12 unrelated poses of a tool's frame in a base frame.
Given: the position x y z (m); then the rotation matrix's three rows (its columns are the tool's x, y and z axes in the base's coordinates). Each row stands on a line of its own.
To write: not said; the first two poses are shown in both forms.
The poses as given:
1:
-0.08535, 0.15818, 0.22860
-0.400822, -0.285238, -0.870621
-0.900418, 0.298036, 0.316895
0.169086, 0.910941, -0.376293
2:
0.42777, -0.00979, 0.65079
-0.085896, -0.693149, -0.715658
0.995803, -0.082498, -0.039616
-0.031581, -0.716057, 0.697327
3:
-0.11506, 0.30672, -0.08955
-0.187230, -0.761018, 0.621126
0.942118, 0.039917, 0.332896
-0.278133, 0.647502, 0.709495
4:
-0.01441, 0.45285, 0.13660
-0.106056, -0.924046, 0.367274
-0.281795, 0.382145, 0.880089
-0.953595, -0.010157, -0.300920
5:
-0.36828, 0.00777, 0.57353
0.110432, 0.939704, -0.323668
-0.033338, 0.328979, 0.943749
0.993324, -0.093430, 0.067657
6:
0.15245, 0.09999, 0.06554
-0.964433, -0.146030, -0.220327
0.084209, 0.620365, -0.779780
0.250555, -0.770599, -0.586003
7:
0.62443, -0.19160, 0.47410
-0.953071, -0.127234, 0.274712
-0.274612, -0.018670, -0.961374
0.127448, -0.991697, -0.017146
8:
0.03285, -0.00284, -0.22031
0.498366, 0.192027, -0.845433
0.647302, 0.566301, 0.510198
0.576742, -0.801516, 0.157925
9:
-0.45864, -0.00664, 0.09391
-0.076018, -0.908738, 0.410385
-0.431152, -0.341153, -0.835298
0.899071, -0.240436, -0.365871
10:
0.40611, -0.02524, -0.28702
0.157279, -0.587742, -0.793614
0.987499, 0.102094, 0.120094
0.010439, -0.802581, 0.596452
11:
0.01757, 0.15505, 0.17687
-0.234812, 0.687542, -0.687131
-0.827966, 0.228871, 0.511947
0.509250, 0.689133, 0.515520
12:
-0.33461, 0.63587, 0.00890
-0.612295, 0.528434, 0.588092
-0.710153, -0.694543, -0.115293
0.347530, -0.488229, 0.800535
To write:
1: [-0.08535, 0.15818, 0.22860, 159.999, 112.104, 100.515]
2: [0.42777, -0.00979, 0.65079, -176.832, 45.787, -87.475]
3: [-0.11506, 0.30672, -0.08955, 28.189, 44.806, 66.754]
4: [-0.01441, 0.45285, 0.13660, 67.349, 107.513, -0.610]
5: [-0.36828, 0.00777, 0.57353, 108.930, 86.121, -174.627]
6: [0.15245, 0.09999, 0.06554, -105.778, 125.874, -108.012]
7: [0.62443, -0.19160, 0.47410, -74.053, 90.982, -97.323]
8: [0.03285, -0.00284, -0.22031, 148.890, 80.913, -125.737]
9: [-0.45864, -0.00664, 0.09391, -63.835, 111.461, -165.028]
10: [0.40611, -0.02524, -0.28702, 171.395, 53.384, -90.745]
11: [0.01757, 0.15505, 0.17687, 143.312, 58.968, 126.463]
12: [-0.33461, 0.63587, 0.00890, -11.092, 36.819, -125.444]
